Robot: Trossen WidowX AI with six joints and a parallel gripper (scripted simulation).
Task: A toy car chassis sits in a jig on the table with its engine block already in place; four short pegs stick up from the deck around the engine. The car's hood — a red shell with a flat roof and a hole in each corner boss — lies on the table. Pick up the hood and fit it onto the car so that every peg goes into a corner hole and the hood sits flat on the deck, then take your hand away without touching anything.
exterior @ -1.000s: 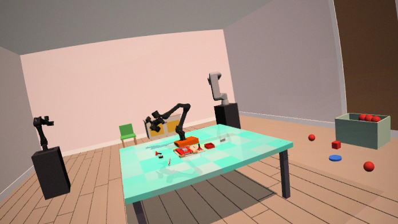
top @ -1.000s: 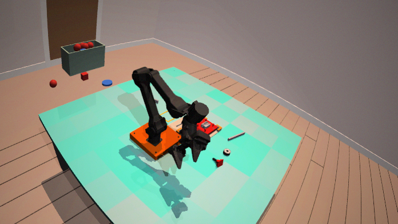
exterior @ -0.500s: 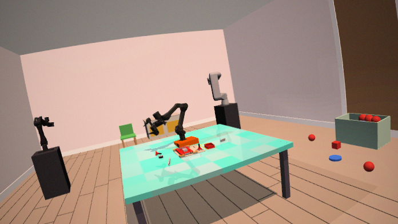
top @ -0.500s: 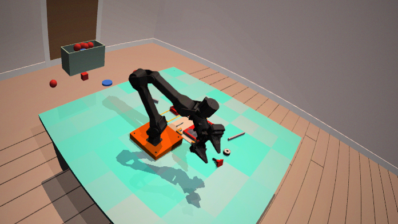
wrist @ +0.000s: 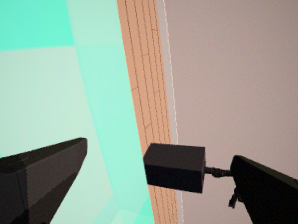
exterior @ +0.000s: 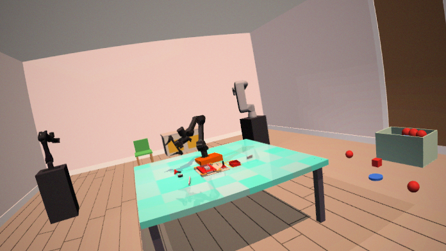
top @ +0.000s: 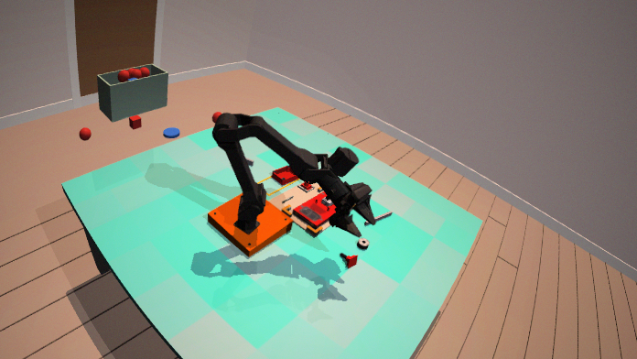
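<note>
Now: gripper tip 43 cm to the right of the red hood, 31 cm short of it and 18 cm above it. Also, from my gripper tip: dark rod 33 cm ahead, 18 cm below, 2 cm to the left; wheel 18 cm below, 16 cm ahead, 2 cm to the left; grey engine block 26 cm ahead, 22 cm to the left, 17 cm below.
</note>
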